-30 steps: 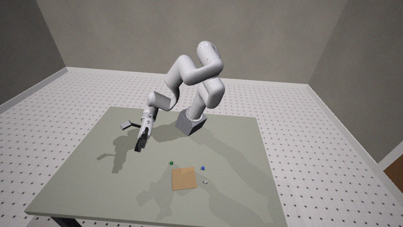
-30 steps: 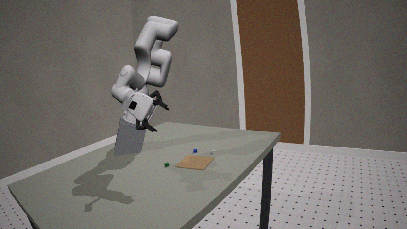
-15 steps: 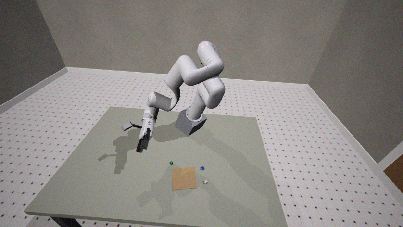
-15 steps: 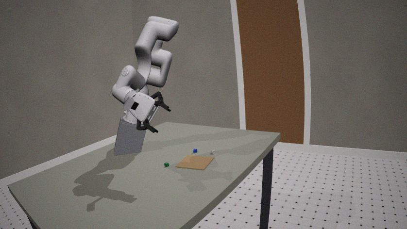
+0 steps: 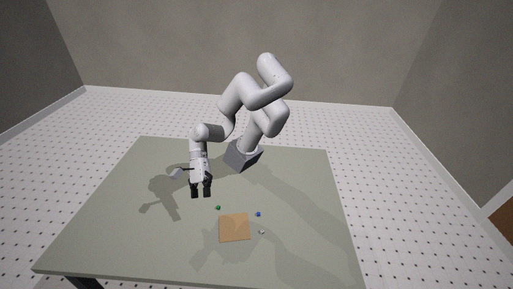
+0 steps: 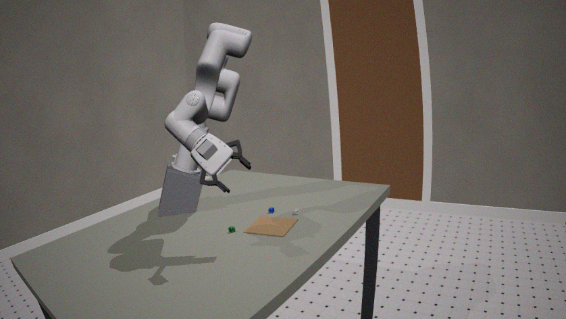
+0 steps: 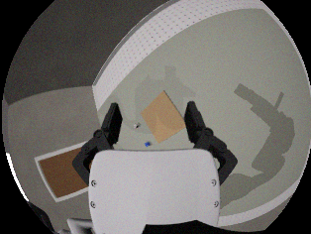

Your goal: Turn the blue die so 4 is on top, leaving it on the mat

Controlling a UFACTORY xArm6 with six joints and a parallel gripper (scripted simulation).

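Right now the green die is 200 mm below my hand, 100 mm behind it and 40 mm to the left of it. Also, from my hand: white die 270 mm to the left, 200 mm below, 10 mm behind; tan mat 210 mm below, 140 mm to the left, 10 mm behind; blue die 240 mm to the left, 200 mm below, 100 mm behind.
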